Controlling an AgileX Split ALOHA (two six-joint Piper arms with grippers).
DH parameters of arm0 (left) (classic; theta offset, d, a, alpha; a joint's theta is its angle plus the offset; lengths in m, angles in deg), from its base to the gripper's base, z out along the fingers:
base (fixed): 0 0 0 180
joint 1: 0 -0.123 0 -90
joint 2: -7.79 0 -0.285 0
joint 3: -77.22 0 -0.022 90
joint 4: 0 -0.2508 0 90
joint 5: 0 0 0.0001 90
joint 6: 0 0.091 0 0
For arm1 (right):
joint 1: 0 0.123 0 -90
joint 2: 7.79 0 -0.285 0
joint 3: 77.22 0 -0.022 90
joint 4: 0 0.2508 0 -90
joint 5: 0 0 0.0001 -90
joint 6: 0 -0.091 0 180
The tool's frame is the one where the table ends.
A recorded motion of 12 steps. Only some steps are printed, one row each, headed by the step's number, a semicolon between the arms.
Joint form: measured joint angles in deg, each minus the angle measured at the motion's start. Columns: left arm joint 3, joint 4, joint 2, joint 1, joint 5, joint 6; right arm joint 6, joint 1, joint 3, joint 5, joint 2, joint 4.
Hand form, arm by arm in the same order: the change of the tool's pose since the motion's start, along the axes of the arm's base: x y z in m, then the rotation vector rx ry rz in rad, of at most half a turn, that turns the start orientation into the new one. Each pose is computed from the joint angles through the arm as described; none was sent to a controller.
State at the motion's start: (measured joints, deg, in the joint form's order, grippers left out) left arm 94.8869 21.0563 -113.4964 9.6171 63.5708 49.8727; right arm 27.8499 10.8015 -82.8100 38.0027 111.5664 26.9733
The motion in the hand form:
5: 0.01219 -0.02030 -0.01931 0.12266 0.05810 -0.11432; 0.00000 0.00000 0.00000 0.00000 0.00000 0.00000
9: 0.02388 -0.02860 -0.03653 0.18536 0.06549 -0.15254; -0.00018 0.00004 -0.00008 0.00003 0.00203 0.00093
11: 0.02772 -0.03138 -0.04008 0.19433 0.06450 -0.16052; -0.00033 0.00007 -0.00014 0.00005 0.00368 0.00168
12: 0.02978 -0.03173 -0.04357 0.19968 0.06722 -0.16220; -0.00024 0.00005 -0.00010 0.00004 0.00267 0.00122
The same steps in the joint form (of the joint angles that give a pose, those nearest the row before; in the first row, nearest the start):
5: 6.72 -6.82 -6.20 3.47 5.39 -0.09; 0.00 0.00 0.00 0.00 0.00 0.00
9: 10.40 -10.30 -10.45 4.80 6.03 -0.09; 0.00 0.00 0.00 0.13 0.00 0.00
11: 11.81 -10.82 -11.68 5.11 6.28 -0.09; 0.00 0.00 0.00 0.23 0.00 0.00
12: 12.31 -11.10 -12.40 5.14 6.28 -0.09; 0.00 0.00 0.00 0.17 0.00 0.00

